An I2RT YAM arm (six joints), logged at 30 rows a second.
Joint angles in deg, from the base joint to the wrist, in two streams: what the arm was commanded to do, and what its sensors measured. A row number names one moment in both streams.
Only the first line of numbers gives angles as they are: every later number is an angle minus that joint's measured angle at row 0.
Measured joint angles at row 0:
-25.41, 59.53, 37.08, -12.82, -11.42, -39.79
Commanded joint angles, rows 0 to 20:
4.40, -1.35, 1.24, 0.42, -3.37, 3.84
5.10, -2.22, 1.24, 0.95, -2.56, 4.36
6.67, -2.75, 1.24, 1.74, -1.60, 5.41
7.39, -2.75, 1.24, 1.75, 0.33, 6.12
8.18, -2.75, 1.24, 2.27, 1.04, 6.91
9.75, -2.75, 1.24, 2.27, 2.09, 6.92
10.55, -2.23, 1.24, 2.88, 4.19, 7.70
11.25, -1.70, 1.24, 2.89, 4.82, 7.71
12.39, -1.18, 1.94, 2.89, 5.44, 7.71
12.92, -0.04, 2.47, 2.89, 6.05, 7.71
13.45, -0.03, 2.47, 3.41, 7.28, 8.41
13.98, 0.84, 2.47, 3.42, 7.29, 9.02
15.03, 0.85, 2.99, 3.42, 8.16, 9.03
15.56, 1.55, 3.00, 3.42, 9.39, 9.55
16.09, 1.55, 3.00, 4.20, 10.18, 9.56
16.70, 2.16, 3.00, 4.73, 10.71, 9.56
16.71, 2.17, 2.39, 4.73, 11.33, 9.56
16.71, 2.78, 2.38, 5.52, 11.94, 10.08
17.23, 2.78, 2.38, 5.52, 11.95, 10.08
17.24, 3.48, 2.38, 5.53, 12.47, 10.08
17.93, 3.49, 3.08, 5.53, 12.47, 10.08
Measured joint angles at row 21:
14.60, 2.82, 0.57, 2.56, 19.12, 7.30
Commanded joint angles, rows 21 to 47:
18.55, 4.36, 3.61, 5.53, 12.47, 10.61
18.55, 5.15, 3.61, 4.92, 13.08, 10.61
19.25, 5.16, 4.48, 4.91, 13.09, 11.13
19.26, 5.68, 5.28, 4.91, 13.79, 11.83
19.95, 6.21, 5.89, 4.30, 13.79, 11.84
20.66, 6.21, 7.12, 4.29, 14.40, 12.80
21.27, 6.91, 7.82, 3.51, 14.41, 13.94
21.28, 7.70, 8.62, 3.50, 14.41, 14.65
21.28, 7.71, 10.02, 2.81, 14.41, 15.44
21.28, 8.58, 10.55, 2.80, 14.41, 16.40
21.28, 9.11, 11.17, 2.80, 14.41, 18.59
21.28, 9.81, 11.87, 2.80, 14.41, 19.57
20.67, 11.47, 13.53, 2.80, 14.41, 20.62
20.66, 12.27, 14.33, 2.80, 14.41, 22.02
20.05, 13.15, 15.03, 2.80, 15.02, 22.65
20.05, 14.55, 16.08, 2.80, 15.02, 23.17
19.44, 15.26, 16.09, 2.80, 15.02, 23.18
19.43, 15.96, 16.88, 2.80, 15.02, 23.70
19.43, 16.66, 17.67, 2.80, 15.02, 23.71
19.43, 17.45, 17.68, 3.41, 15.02, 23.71
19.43, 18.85, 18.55, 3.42, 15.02, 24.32
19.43, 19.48, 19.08, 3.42, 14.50, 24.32
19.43, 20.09, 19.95, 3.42, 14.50, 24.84
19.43, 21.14, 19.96, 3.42, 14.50, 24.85
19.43, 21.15, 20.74, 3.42, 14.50, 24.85
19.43, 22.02, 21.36, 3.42, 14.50, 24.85
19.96, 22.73, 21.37, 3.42, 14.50, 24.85
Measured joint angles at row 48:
17.09, 21.75, 17.94, -1.05, 23.80, 21.66
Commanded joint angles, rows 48 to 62:
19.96, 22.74, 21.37, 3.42, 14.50, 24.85
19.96, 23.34, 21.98, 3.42, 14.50, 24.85
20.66, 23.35, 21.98, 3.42, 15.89, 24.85
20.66, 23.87, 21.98, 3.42, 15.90, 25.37
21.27, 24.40, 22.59, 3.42, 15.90, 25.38
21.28, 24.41, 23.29, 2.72, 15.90, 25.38
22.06, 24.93, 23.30, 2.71, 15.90, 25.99
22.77, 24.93, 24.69, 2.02, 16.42, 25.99
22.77, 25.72, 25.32, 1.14, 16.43, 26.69
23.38, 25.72, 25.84, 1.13, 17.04, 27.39
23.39, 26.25, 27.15, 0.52, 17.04, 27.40
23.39, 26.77, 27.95, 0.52, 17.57, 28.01
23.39, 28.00, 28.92, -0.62, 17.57, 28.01
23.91, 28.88, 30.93, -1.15, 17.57, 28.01
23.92, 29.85, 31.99, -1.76, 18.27, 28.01
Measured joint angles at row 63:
18.99, 28.87, 26.03, -3.28, 26.77, 24.61
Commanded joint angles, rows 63 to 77:
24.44, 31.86, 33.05, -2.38, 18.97, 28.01
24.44, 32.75, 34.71, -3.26, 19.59, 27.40
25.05, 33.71, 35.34, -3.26, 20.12, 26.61
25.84, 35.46, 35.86, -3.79, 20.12, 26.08
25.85, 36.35, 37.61, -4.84, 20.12, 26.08
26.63, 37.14, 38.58, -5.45, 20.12, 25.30
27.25, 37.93, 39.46, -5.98, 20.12, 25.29
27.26, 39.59, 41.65, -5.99, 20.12, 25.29
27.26, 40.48, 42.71, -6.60, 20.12, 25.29
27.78, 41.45, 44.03, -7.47, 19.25, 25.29
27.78, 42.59, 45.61, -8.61, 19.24, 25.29
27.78, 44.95, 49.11, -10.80, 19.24, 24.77
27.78, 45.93, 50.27, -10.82, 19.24, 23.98
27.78, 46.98, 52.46, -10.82, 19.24, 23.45
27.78, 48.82, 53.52, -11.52, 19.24, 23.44
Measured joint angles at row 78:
24.81, 45.63, 48.37, -12.28, 26.23, 24.37
